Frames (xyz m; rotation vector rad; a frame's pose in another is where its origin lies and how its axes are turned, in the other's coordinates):
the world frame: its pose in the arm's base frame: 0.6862 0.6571 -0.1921 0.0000 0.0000 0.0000
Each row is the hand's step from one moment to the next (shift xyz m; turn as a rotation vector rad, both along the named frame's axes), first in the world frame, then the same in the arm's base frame.
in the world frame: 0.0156 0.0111 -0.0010 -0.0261 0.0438 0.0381
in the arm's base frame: 0.0156 0.0111 -0.0010 -0.0261 0.0438 0.0381
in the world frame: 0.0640 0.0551 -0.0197 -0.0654 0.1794 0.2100
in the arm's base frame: 0.0640 0.0551 -0.0197 -0.0654 0.1794 0.2100
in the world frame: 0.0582 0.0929 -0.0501 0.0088 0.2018 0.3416
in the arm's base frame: 0.0582 0.0929 -0.0501 0.0088 0.2018 0.3416
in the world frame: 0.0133 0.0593 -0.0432 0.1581 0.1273 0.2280
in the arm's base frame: 0.0133 0.0593 -0.0432 0.1581 0.1273 0.2280
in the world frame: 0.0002 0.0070 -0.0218 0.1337 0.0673 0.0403
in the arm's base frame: 0.0002 0.0070 -0.0218 0.1337 0.0673 0.0403
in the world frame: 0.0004 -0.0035 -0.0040 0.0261 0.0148 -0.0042
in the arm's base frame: 0.0004 -0.0035 -0.0040 0.0261 0.0148 -0.0042
